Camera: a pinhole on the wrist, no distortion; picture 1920 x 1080 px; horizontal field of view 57.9 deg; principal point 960.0 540.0 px. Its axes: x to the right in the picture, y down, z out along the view. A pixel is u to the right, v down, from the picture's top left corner.
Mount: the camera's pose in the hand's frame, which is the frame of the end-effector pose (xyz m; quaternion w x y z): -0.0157 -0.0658 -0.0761 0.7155 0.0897 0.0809 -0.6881
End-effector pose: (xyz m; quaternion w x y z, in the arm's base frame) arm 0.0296 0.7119 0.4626 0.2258 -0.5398 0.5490 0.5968
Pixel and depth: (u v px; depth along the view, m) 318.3 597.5 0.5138
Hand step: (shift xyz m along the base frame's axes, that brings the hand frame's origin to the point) -0.1790 0.4257 -0.0795
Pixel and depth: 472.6 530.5 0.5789
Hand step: -0.1581 0.4953 -0.0901
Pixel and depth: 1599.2 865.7 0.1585
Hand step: 0.1071 0.1000 -0.0910
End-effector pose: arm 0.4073 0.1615 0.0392 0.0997 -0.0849 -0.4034 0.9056
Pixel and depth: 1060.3 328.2 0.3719
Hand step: 0.0154 -0.0987 0.3215
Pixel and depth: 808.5 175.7 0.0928
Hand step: 0.0404 0.0328 0.0734
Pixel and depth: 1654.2 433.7 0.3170
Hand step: 0.0140 0.0223 0.3335
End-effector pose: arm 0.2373 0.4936 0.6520 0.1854 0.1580 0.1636 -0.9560
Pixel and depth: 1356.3 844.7 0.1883
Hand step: -0.1004 0.0916 0.1191
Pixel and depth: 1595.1 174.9 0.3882
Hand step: -0.1024 0.1931 0.3484
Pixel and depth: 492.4 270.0 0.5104
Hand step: -0.0402 -0.0852 0.4568
